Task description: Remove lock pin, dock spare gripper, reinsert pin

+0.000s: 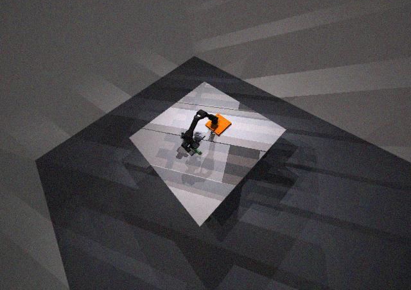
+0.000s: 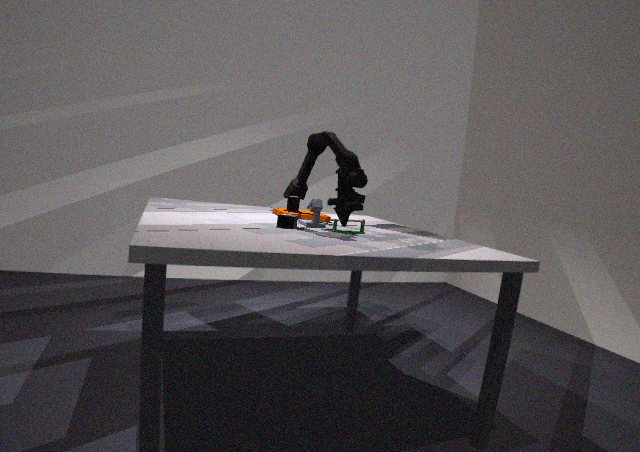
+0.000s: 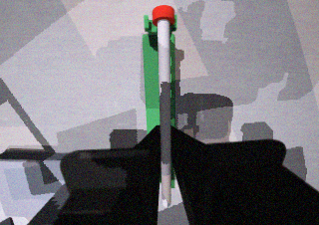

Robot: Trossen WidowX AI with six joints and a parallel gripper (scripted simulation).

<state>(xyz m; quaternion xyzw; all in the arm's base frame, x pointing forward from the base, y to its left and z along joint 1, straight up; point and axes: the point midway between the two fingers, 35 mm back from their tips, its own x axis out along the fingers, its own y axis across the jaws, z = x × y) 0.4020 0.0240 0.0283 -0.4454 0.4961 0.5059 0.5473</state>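
Now: gripper tip 2 cm to the right of the green cradle. The rest, counted from my gripper tip: grey mount socket: 13 cm behind, 6 cm to the right, 3 cm above; then spare gripper: 8 cm behind, 20 cm to the right.
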